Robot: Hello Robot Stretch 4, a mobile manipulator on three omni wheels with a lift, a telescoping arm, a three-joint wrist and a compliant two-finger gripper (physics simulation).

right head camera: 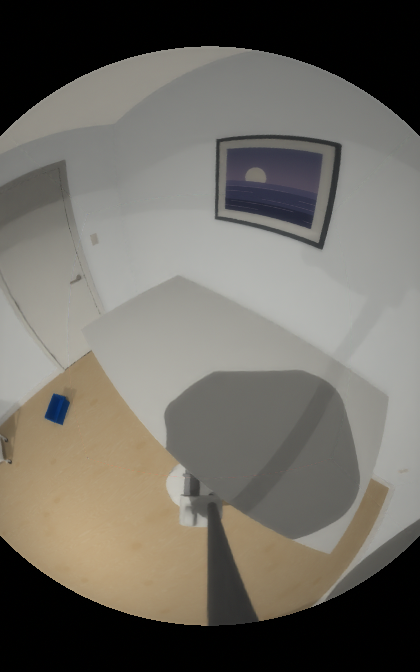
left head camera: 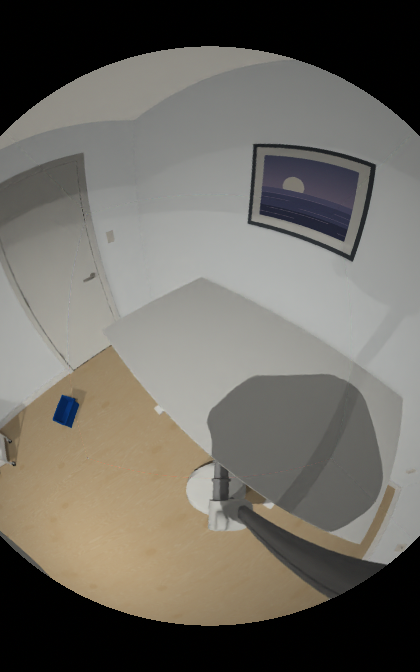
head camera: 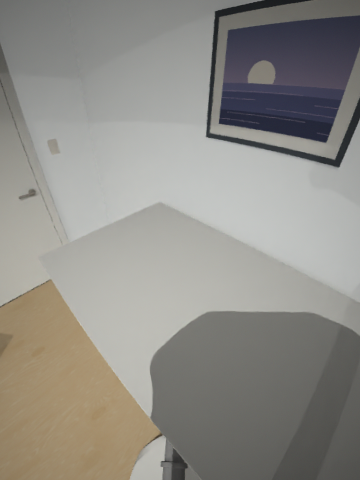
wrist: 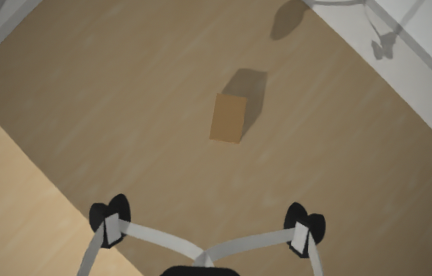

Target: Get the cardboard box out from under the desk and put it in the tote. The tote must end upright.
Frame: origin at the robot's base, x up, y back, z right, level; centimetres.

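Where they show: gripper, fingertip midpoint: (wrist: 207, 216).
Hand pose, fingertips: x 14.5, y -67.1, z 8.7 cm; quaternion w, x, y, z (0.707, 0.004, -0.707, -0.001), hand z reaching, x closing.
After its pixels a point has its place.
The brown cardboard box (wrist: 228, 118) @(x 0.8, y -77.4, z 10.7 cm) lies on the shaded floor in the wrist view, a little above the picture's middle. My gripper (wrist: 207, 216) @(x 14.4, y -67.1, z 8.7 cm) is open, its two fingertips wide apart with nothing between them. The box shows beyond the fingertips, apart from them, roughly in line with the gap. The grey desk (head camera: 130, 280) @(x 92.2, y -59.7, z -20.4 cm) (left head camera: 185, 350) (right head camera: 150, 340) hides the gripper and the box from the head views. The blue tote (left head camera: 66, 411) (right head camera: 57, 409) stands upright on the floor at the left, well away from the desk, and looks empty.
A white wall with a framed picture (head camera: 280, 135) @(x 141.8, y -86.3, z 33.1 cm) (left head camera: 300, 232) (right head camera: 270, 234) stands behind the desk. A door (head camera: 15, 240) @(x 54.7, y -125.2, z -143.5 cm) (left head camera: 55, 280) (right head camera: 40, 280) is at the left. Part of a white wheeled thing (left head camera: 4, 450) (right head camera: 4, 449) shows at the left edge. In the wrist view, a pale wall (wrist: 345, 30) @(x -0.8, y -92.2, z 27.9 cm) borders the floor at upper right.
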